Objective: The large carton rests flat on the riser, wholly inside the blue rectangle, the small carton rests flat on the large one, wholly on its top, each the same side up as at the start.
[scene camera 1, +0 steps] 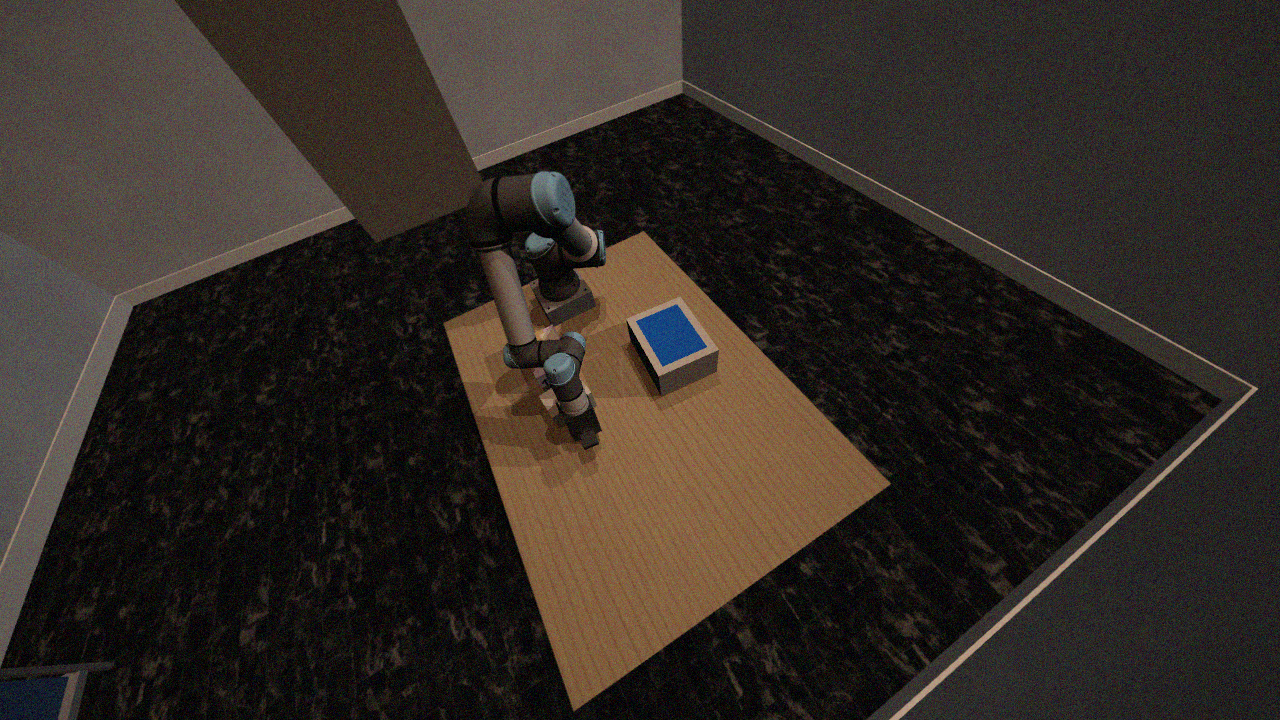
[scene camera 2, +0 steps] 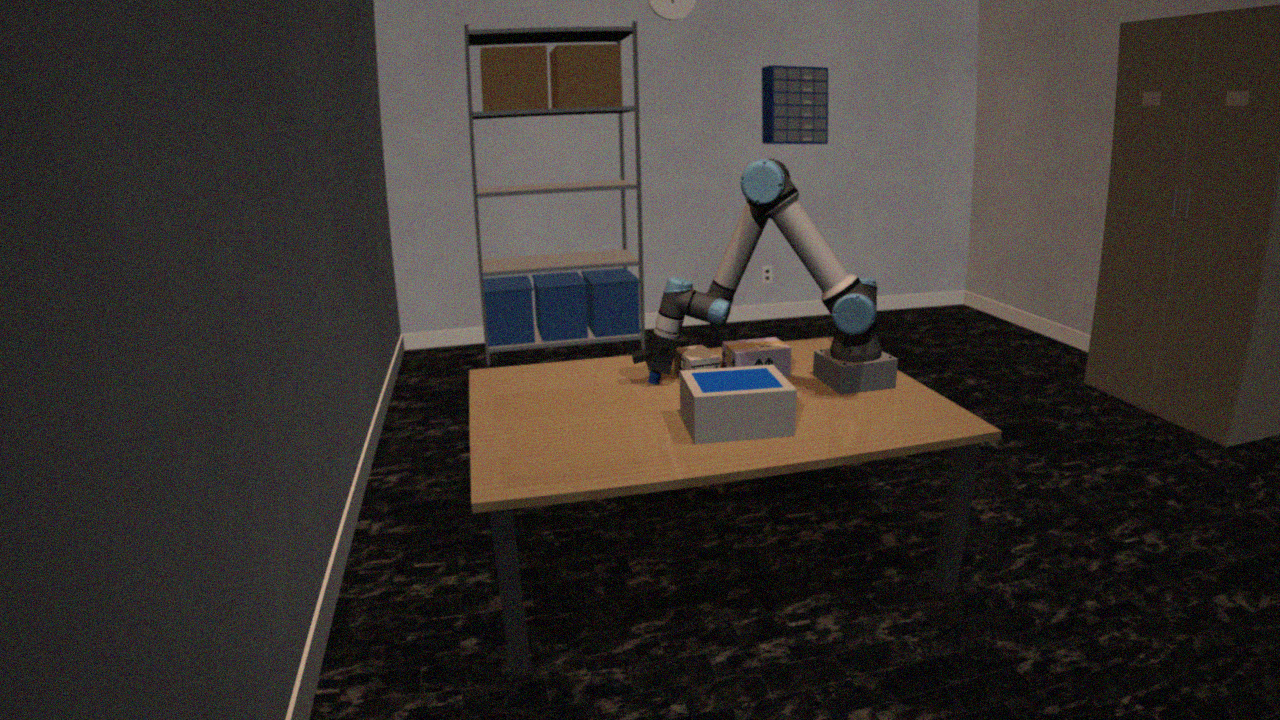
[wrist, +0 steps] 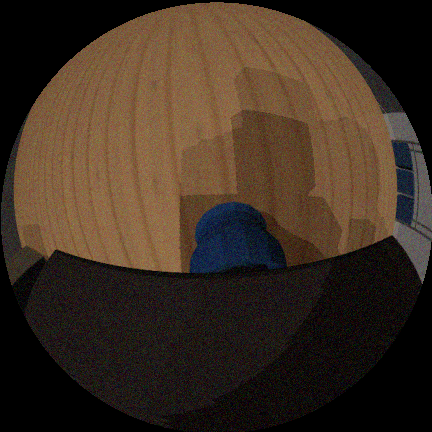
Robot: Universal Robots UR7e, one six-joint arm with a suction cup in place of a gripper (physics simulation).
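The white riser point(scene camera 1: 687, 370) point(scene camera 2: 741, 415) stands on the table with the blue rectangle point(scene camera 1: 671, 334) point(scene camera 2: 736, 379) on its top, bare of cartons. The large carton point(scene camera 2: 757, 358) stands on the table behind the riser in scene camera 2. The small carton point(scene camera 2: 700, 360) stands beside it, on the side away from the arm's base. In scene camera 1 the arm mostly hides both cartons. My gripper point(scene camera 1: 587, 437) point(scene camera 2: 655, 377) point(wrist: 232, 235), a blue suction cup, is shut with nothing on it. It is low over the table beside the small carton. Neither carton shows in the wrist view.
The wooden table point(scene camera 1: 680, 501) point(scene camera 2: 572, 438) carries the arm's base point(scene camera 1: 568, 302) point(scene camera 2: 855, 370), next to the large carton. The arm's forearm reaches over the cartons. A shelf rack point(scene camera 2: 639, 152) stands against the back wall, and a tall cabinet point(scene camera 2: 1172, 232) stands at the right.
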